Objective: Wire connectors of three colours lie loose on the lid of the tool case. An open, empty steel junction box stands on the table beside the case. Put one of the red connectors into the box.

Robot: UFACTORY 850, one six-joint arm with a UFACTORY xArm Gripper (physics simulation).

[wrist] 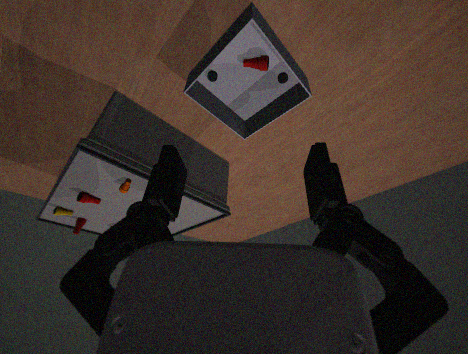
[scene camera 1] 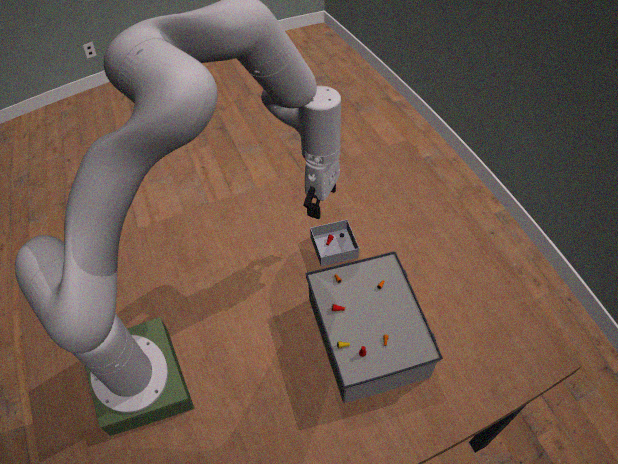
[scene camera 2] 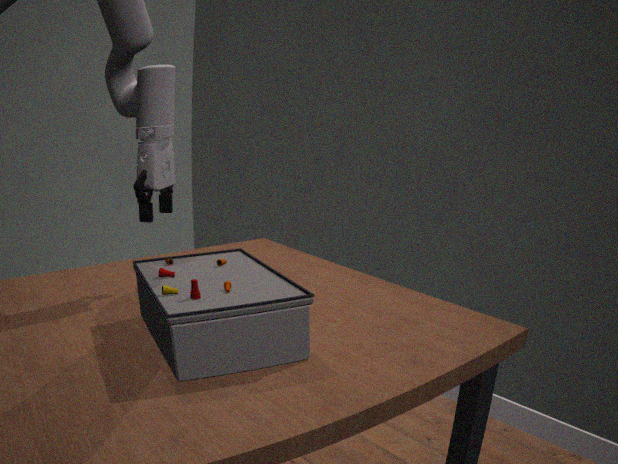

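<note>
A red connector [scene camera 1: 330,240] [wrist: 256,63] lies on its side on the floor of the open steel junction box [scene camera 1: 340,257] [wrist: 217,108]. My gripper [scene camera 1: 324,202] [scene camera 2: 156,215] [wrist: 242,157] is open and empty, above the box and apart from it. On the lid of the tool case [scene camera 1: 390,384] [scene camera 2: 240,340] [wrist: 160,135], a second red connector [scene camera 1: 338,308] [scene camera 2: 166,273] [wrist: 89,198] lies on its side, and a third red connector [scene camera 1: 363,351] [scene camera 2: 195,290] [wrist: 79,225] stands upright. The box does not show in scene camera 2, where the case stands in front.
A yellow connector [scene camera 1: 343,345] [scene camera 2: 170,290] [wrist: 63,211] lies near the upright red one. Orange connectors [scene camera 1: 338,278] [scene camera 1: 381,284] [scene camera 1: 386,340] also lie on the lid. The case stands close beside the box. The arm's green base block [scene camera 1: 177,380] is at the left in scene camera 1.
</note>
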